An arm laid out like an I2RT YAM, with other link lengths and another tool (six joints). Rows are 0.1 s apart.
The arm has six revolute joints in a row. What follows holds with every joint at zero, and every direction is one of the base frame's. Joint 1 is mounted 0.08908 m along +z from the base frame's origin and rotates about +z. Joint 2 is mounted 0.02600 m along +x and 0.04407 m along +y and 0.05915 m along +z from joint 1 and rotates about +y. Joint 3 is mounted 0.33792 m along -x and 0.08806 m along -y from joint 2 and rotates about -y. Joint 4 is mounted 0.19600 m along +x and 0.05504 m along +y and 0.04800 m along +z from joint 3 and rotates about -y. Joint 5 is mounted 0.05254 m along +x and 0.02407 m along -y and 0.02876 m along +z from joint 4 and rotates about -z. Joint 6 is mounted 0.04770 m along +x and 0.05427 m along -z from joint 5 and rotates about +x. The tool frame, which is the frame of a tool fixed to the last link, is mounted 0.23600 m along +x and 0.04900 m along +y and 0.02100 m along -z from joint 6; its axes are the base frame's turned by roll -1.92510, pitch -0.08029 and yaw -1.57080 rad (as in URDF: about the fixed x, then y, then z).
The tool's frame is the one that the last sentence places.
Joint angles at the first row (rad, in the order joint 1, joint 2, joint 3, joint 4, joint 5, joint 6):
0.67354, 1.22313, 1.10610, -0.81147, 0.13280, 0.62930
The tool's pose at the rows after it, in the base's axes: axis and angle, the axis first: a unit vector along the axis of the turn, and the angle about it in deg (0 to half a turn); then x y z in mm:
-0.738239 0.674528 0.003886 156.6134 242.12 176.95 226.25
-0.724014 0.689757 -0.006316 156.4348 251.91 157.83 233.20
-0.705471 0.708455 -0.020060 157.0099 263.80 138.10 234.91
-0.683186 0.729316 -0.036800 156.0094 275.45 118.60 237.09
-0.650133 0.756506 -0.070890 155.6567 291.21 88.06 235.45
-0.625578 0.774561 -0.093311 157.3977 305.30 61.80 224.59
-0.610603 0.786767 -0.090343 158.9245 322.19 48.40 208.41
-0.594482 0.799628 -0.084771 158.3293 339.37 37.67 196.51
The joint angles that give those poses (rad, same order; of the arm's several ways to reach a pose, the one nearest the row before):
0.54169, 1.16854, 1.10614, -0.80348, 0.04495, 0.56772
0.43735, 1.16365, 1.13478, -0.82883, 0.01297, 0.51566
0.35892, 1.17205, 1.15325, -0.84092, 0.01224, 0.48677
0.28496, 1.15762, 1.13472, -0.81064, 0.01332, 0.47342
0.21665, 1.14170, 1.09472, -0.75424, 0.05887, 0.46770
0.15613, 1.16531, 1.06077, -0.70165, 0.09332, 0.44700
0.09317, 1.22916, 1.03329, -0.63529, 0.07728, 0.42836
0.02539, 1.27819, 0.99234, -0.54372, 0.03948, 0.42081

